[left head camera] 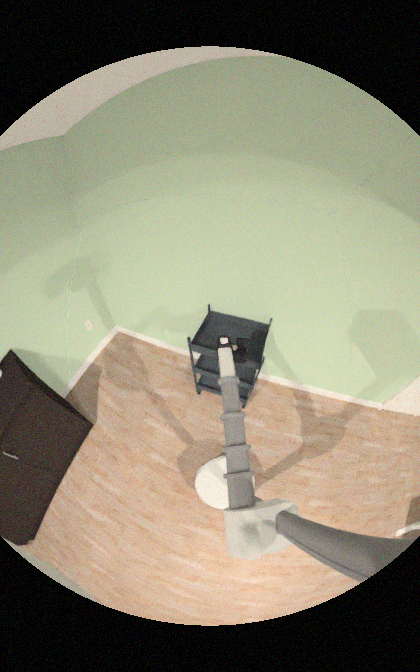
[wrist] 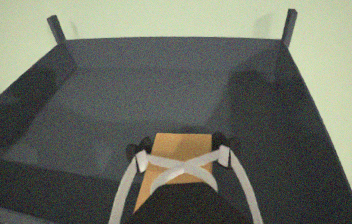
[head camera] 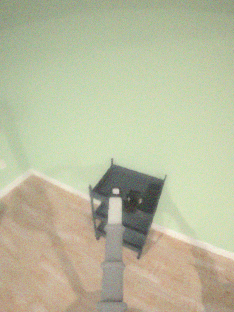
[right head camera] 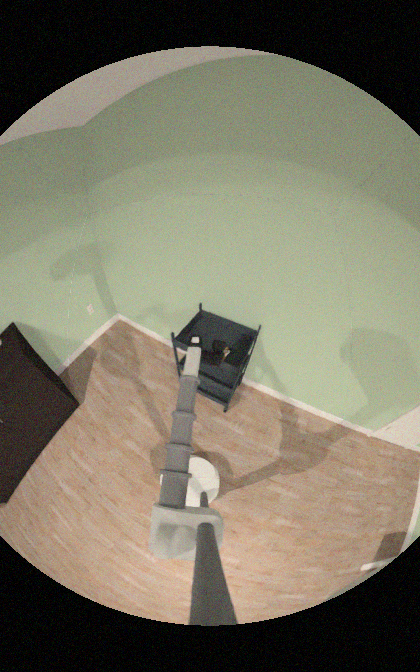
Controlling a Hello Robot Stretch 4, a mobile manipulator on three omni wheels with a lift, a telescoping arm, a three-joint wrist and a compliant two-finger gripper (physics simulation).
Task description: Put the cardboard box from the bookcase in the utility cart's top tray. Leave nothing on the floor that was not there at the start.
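Places are measured from the robot's base along level axes (x ahead, y down, z left), in centimetres.
Where they show: gripper, fingertip midpoint: (wrist: 184, 146).
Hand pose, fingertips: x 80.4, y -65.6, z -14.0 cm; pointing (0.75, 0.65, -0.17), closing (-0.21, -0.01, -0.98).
Observation:
After its pixels a point has its place.
The cardboard box (wrist: 182, 145) {x 78.2, y -68.7, z -13.3 cm} is a tan block between the two fingertips in the wrist view. My gripper (wrist: 184, 146) {x 80.4, y -65.6, z -14.0 cm} is shut on it, with a dark pad at each side of the box. The box and gripper are within the outline of the top tray of the dark blue-grey utility cart (wrist: 165, 52) {x 101.6, y -67.1, z -16.4 cm} (head camera: 162, 187) {x 92.5, y -63.0, z -36.0 cm} (left head camera: 191, 357) (right head camera: 175, 352). In the head views the dark wrist hides most of the box. Whether the box touches the tray bottom I cannot tell. The bookcase cannot be made out in these views.
The cart stands against the green wall (left head camera: 225, 240) (right head camera: 225, 240). A dark brown cabinet (left head camera: 45, 440) (right head camera: 30, 410) is at the left. A round white object (left head camera: 210, 482) (right head camera: 205, 480) is on the floor under the arm. A white wall edging runs behind the cart.

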